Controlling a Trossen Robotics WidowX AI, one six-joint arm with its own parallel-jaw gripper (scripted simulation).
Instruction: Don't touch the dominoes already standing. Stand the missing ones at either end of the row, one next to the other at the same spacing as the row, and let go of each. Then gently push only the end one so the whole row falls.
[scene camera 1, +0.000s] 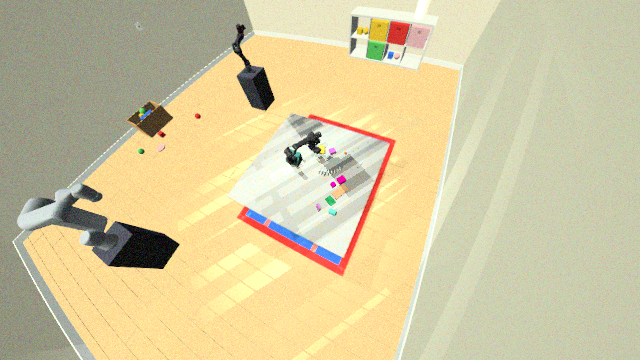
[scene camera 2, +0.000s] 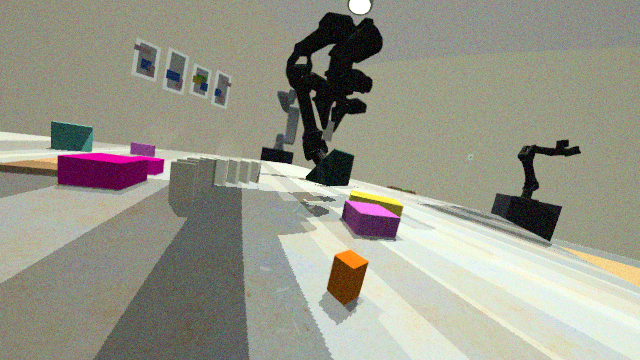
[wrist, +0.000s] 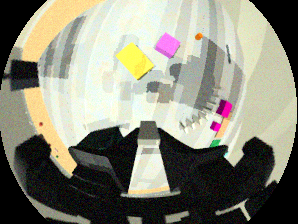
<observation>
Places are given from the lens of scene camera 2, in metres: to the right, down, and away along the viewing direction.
my gripper (scene camera 2: 328, 130): 0.02, -0.12, 0.42
violet block (scene camera 2: 366, 219): 0.06, 0.05, 0.21
</observation>
